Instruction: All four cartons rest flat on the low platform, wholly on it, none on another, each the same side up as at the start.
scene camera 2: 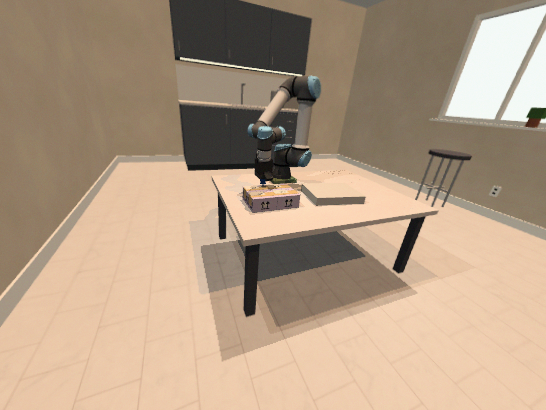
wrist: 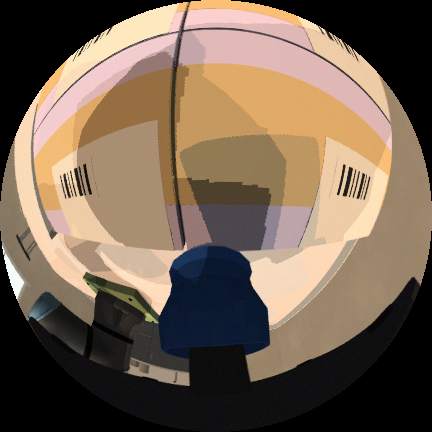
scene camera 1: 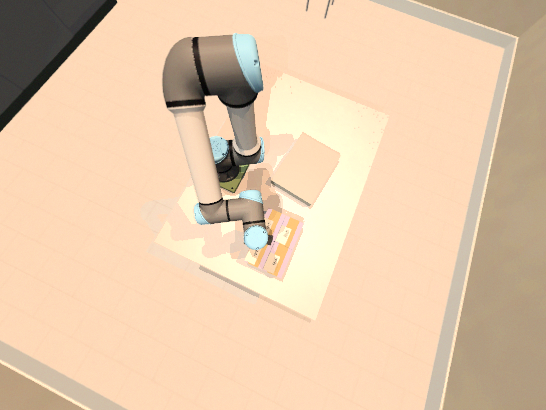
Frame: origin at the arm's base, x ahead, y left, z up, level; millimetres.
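Seen in the pictures: hand at its tool point: [scene camera 2: 262, 183] [wrist: 210, 279]; arm's base at its link origin: [scene camera 2: 280, 175] [wrist: 120, 306] [scene camera 1: 224, 168].
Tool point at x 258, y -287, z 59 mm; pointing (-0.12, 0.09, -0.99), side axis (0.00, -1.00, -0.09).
Offsets run from my tool point to a thing's top centre. Level surfaces: height alone.
Four cartons with orange and pink tops and white barcode labels @(145 mm ahead, 51 mm left, 7 mm down) [scene camera 1: 287, 233] [scene camera 2: 271, 198] stand packed in a two-by-two block on the table, in front of the arm's base. The low platform @(151 mm ahead, 417 mm left, 35 mm down) [scene camera 1: 305, 168] [scene camera 2: 332, 191] is a flat beige slab beside them, with nothing on it. My dark blue suction cup [scene camera 1: 269, 239] [scene camera 2: 262, 181] [wrist: 209, 254] hangs just over the block's edge nearest the base. In the wrist view, the near right carton @(49 mm ahead, 63 mm right, 7 mm down) [wrist: 250, 116] and the near left carton @(64 mm ahead, 72 mm left, 7 mm down) [wrist: 120, 160] fill the frame, with a small gap between cup and carton top. The cup holds nothing.
The table @(83 mm down) [scene camera 1: 332, 114] [scene camera 2: 332, 217] carries the arm's green base plate [scene camera 1: 232, 185] [scene camera 2: 283, 179] behind the cartons. A stool [scene camera 2: 448, 154] stands on the floor to the right. Dark cabinets line the back wall.
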